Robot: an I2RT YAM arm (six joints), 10 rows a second.
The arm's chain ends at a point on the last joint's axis. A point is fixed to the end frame.
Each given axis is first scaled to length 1.
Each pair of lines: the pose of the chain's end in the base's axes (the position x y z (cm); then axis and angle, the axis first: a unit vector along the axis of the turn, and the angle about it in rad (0 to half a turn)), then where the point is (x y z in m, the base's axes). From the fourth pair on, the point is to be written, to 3 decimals.
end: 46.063 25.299 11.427 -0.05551 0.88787 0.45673 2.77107
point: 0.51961 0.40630 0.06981
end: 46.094 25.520 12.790 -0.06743 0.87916 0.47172 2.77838
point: 0.51548 0.41144 0.08820
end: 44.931 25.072 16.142 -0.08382 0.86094 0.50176 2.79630
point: 0.49607 0.41158 0.13146
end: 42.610 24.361 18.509 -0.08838 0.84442 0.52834 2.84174
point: 0.465 0.408 0.163
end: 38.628 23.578 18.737 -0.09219 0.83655 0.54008 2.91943
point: 0.415 0.402 0.166
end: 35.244 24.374 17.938 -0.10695 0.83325 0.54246 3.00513
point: 0.368 0.412 0.156
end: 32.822 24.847 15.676 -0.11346 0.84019 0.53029 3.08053
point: 0.334 0.416 0.127
